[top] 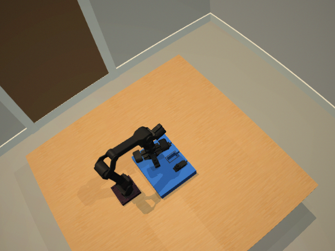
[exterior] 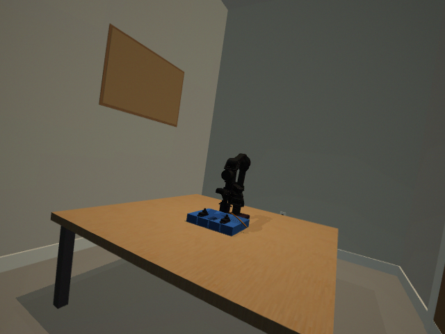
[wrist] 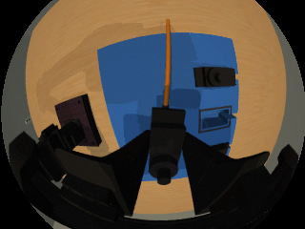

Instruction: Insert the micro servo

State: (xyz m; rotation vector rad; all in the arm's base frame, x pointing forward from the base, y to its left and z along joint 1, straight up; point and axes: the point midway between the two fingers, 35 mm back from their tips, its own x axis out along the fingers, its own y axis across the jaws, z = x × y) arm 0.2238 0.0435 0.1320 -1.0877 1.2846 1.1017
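Right now my gripper tip is 1 cm past the deck, 3 cm to the left of it and 10 cm above it.
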